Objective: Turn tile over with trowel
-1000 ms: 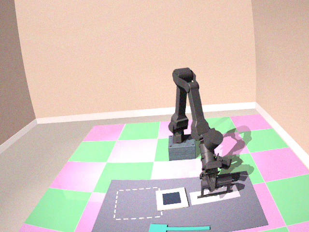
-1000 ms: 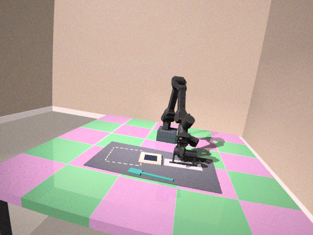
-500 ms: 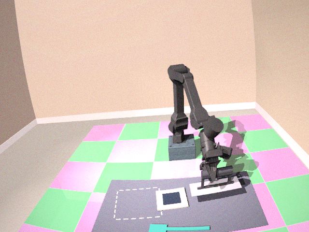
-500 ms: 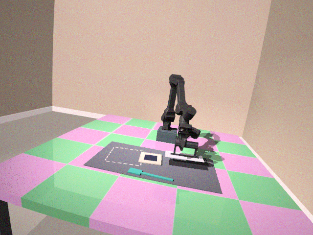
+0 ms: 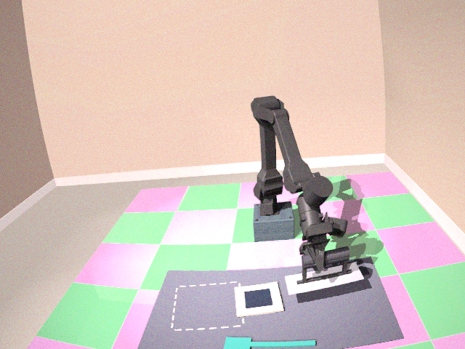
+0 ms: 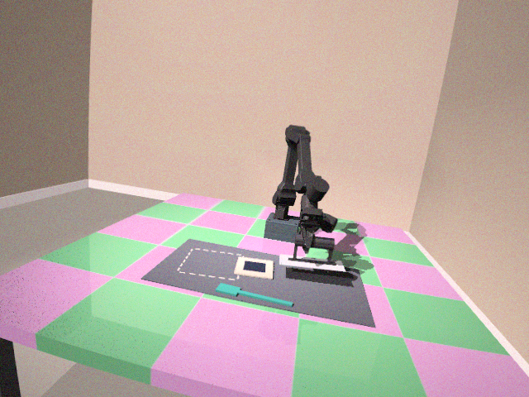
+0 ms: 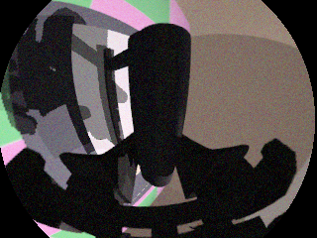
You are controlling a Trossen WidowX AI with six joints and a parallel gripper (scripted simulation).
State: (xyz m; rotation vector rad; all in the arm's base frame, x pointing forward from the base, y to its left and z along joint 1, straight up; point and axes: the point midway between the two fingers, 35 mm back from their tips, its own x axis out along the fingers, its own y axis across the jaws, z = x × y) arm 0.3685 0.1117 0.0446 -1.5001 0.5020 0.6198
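My gripper tip is 120 mm to the left of the grey mat, 120 mm above it and 10 mm short of it. Round my gripper tip: teal flat tool 150 mm to the right, 140 mm ahead, 100 mm below; tile 160 mm to the right, 100 mm below, 20 mm behind; trowel 30 mm behind, 10 mm below.
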